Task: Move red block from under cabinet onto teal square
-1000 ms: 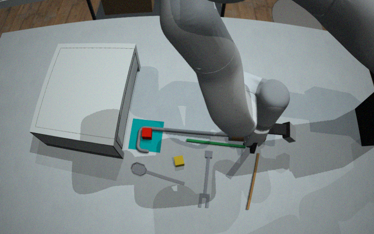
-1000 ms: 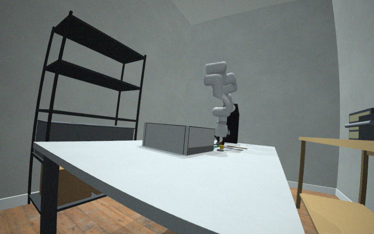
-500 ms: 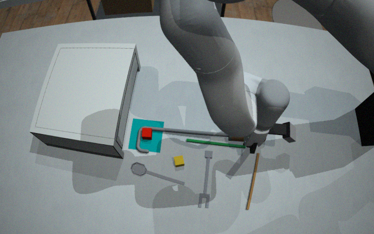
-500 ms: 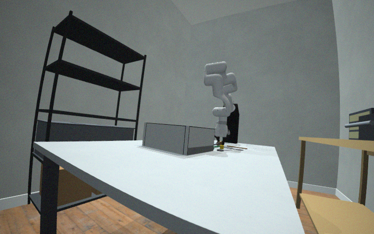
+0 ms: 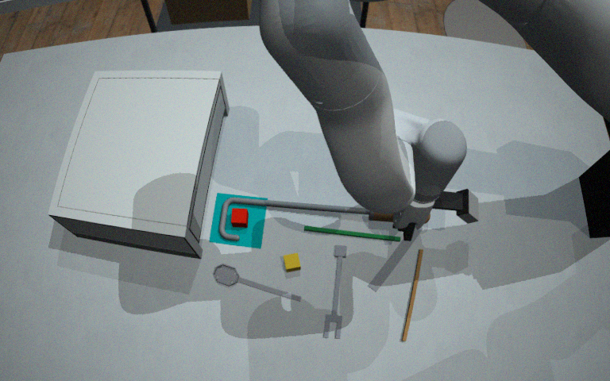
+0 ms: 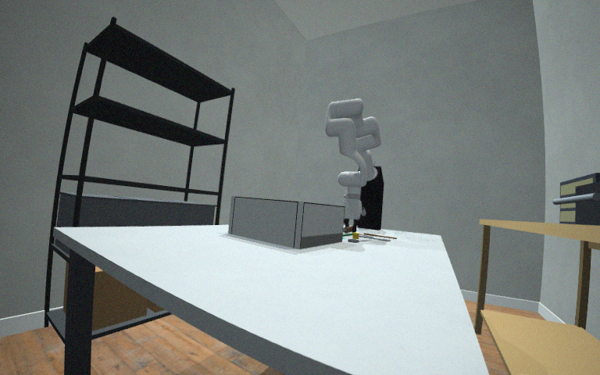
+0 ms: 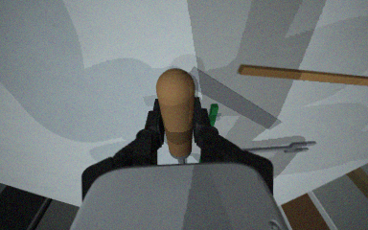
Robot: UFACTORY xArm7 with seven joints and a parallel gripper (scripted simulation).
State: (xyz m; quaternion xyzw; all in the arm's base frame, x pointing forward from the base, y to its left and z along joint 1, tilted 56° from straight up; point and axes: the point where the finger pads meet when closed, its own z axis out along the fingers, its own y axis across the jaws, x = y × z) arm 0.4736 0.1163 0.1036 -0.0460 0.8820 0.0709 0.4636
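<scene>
The grey flat bar lies 70 mm to the left of my hand, 20 mm below it and 20 mm behind it. The rest, counted from my hand: wooden stick: 130 mm to the left, 70 mm behind, 20 mm below; then green stick: 70 mm ahead, 60 mm to the left, 20 mm below; then grey forked tool: 170 mm to the left, 70 mm ahead, 20 mm below.
</scene>
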